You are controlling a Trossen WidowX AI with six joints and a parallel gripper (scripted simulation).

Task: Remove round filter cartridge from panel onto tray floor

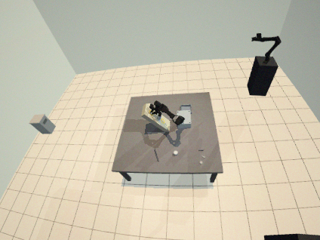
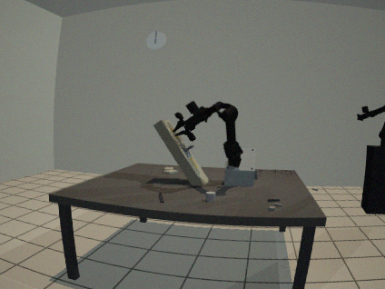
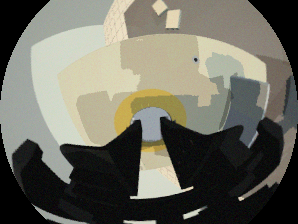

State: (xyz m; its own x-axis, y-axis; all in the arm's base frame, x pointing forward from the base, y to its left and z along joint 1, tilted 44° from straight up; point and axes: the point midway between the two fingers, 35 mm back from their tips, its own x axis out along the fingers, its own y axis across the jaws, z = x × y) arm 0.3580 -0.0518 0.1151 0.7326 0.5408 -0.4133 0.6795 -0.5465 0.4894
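Right now my gripper tip is 1 cm short of the round white filter cartridge and 1 cm above it. From my gripper tip the other things lie so: grey square tray 39 cm behind, 33 cm to the right, 27 cm below.
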